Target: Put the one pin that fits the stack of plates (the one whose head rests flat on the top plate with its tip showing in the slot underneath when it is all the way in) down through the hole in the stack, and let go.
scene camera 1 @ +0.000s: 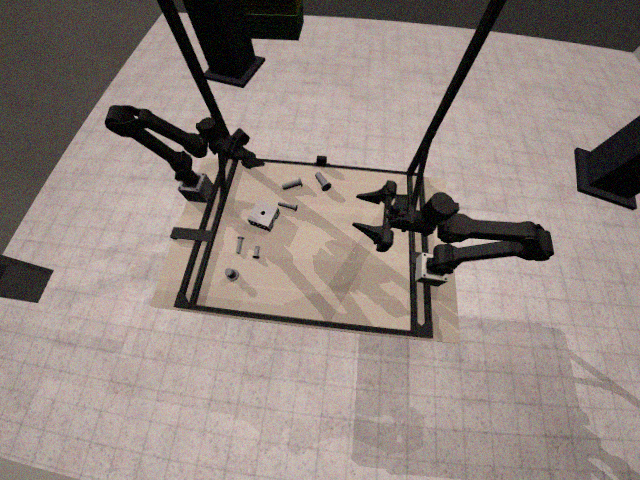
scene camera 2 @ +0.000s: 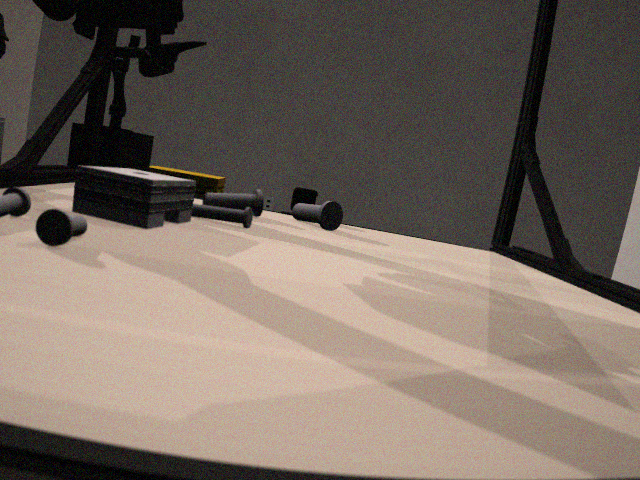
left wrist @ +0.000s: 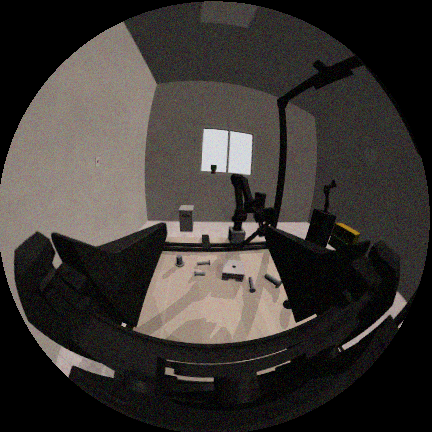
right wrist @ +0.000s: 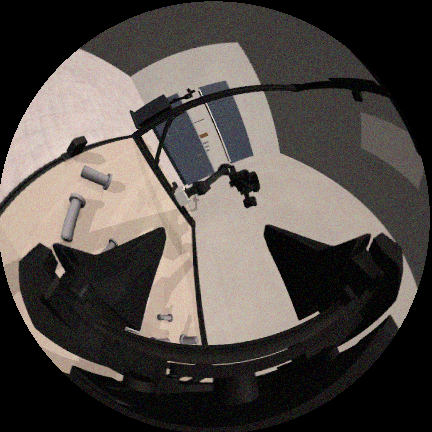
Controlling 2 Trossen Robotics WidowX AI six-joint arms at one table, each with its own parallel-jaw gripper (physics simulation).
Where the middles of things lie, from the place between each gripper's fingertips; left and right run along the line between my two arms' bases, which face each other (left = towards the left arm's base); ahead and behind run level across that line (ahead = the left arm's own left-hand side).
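My left gripper: 390 mm above the grey stack of plates [scene camera 2: 142, 199], 380 mm to the left of it, 50 mm past it. From my right hand, the grey stack of plates: 9 cm ahead, 25 cm below.
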